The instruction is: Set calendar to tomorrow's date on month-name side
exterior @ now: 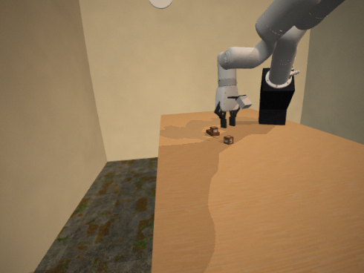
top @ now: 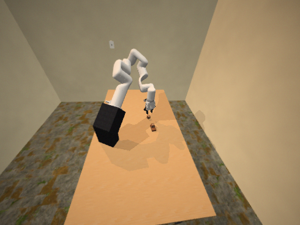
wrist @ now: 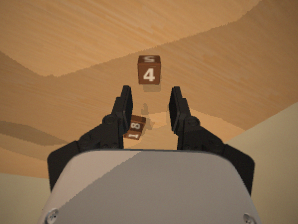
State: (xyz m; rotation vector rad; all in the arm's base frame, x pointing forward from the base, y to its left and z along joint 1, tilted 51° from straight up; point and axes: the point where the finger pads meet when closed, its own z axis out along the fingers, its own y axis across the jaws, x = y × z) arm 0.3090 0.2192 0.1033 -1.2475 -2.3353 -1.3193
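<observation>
My hand is 8 cm above the brown digit cube.
</observation>
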